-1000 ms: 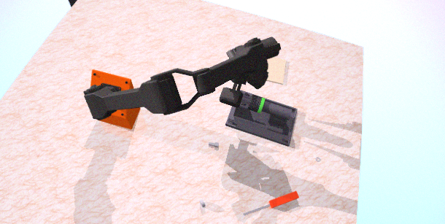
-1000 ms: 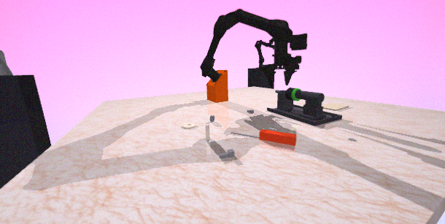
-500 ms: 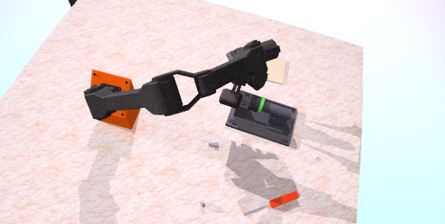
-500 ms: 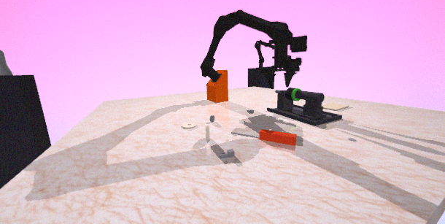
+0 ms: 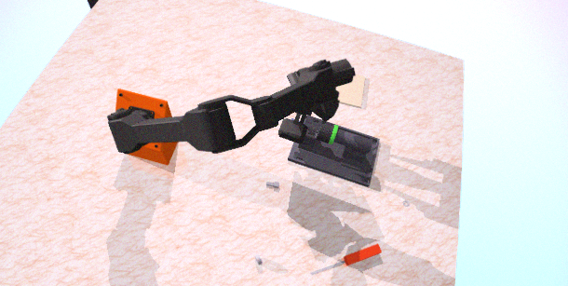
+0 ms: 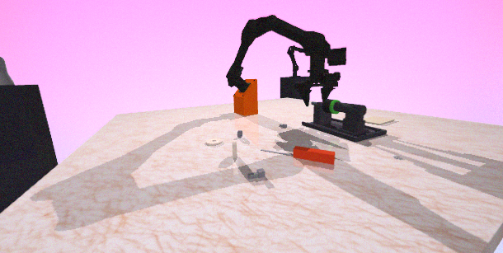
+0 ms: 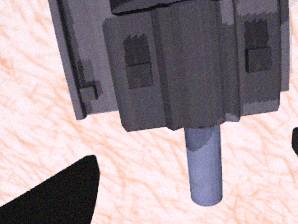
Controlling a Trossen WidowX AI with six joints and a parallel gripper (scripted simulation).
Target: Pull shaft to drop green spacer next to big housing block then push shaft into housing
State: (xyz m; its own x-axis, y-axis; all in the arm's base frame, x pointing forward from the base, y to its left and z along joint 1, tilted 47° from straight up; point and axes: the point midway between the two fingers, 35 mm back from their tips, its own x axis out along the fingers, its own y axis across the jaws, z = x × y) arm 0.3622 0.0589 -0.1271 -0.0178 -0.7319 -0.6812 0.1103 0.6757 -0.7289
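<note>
My gripper tip is now 6 cm short of the blue-grey shaft, 1 cm to the left of it and 1 cm below it. The rest, counted from my gripper tip: beige pad 21 cm to the left, 14 cm ahead, 7 cm below; green spacer 10 cm ahead, 1 cm to the right, 1 cm above.
</note>
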